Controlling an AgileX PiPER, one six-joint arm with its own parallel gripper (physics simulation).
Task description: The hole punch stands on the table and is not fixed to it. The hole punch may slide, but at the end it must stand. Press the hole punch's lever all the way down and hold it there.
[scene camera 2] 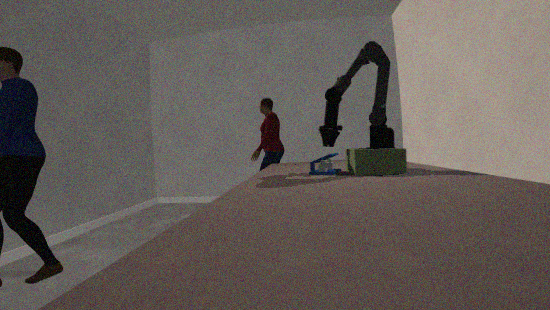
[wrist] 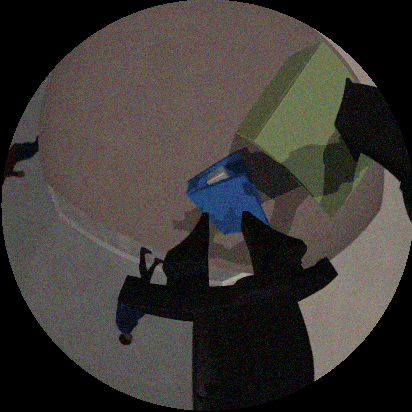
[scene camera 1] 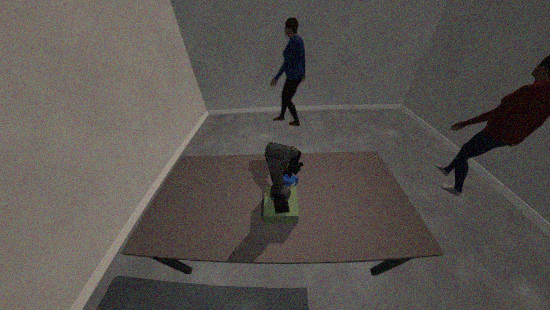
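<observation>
The blue hole punch (scene camera 1: 290, 179) (scene camera 2: 316, 173) (wrist: 225, 202) stands upright on the table (scene camera 1: 350, 215) (scene camera 2: 350, 240) (wrist: 125, 100), close to the green block. In scene camera 2 its lever (scene camera 2: 326, 158) slants up, with the raised end towards the green block. Light grey parts show between lever and base. My gripper (scene camera 2: 328, 145) (wrist: 224, 219) points down above the hole punch, with a gap to the lever. The fingers are partly apart with nothing between them. In the wrist view the fingertips overlap the lever's near edge. In scene camera 1 the arm hides part of the hole punch.
The green block (scene camera 1: 282, 219) (scene camera 2: 380, 162) (wrist: 300, 110) carries the arm's base beside the hole punch. A person in blue (scene camera 1: 295, 57) (scene camera 2: 17, 120) (wrist: 129, 316) and a person in red (scene camera 1: 520, 115) (scene camera 2: 270, 132) are off the table. A dark mat (scene camera 1: 210, 300) lies on the floor.
</observation>
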